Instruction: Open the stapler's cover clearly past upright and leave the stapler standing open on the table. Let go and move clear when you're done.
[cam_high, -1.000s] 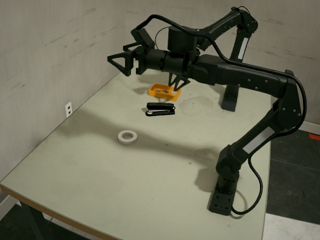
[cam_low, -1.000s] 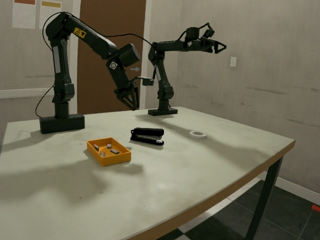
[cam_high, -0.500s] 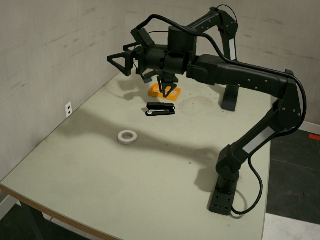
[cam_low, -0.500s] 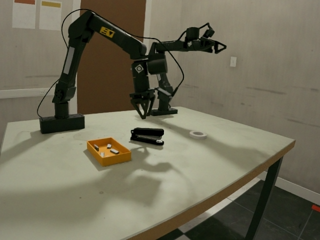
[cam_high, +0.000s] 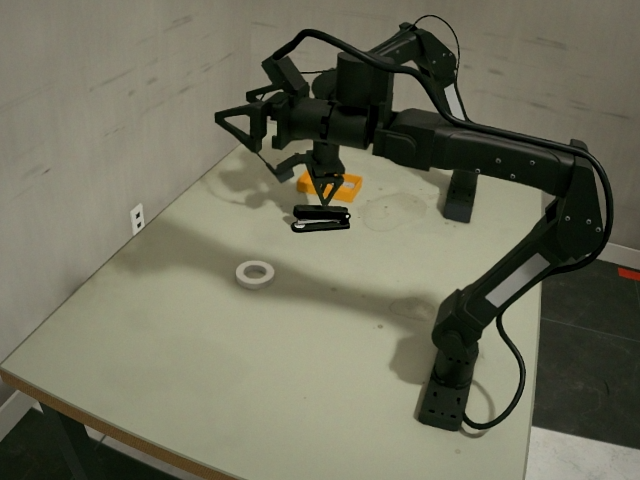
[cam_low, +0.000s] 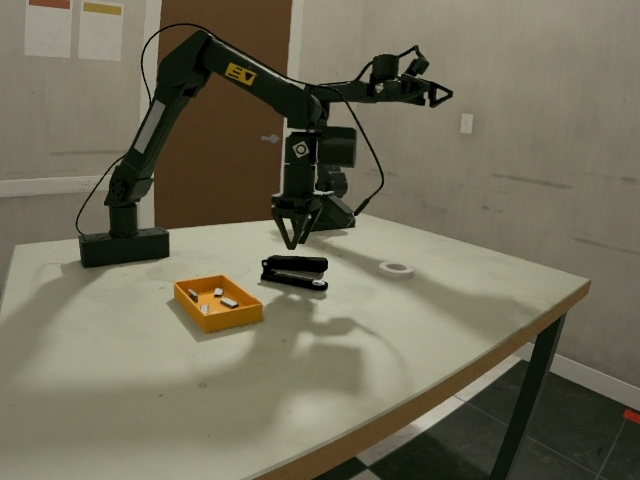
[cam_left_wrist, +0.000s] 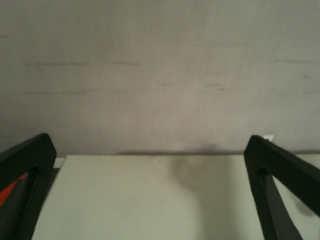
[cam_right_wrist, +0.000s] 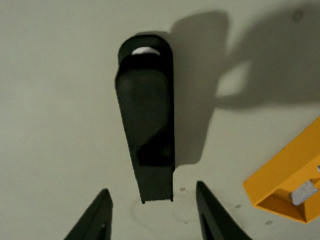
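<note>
Right now my right hand is 4 cm above the stapler cover. Round my right hand: stapler 5 cm below; orange tray 19 cm to the right, 7 cm below, 2 cm ahead; white tape ring 22 cm to the left, 8 cm ahead, 7 cm below.
</note>
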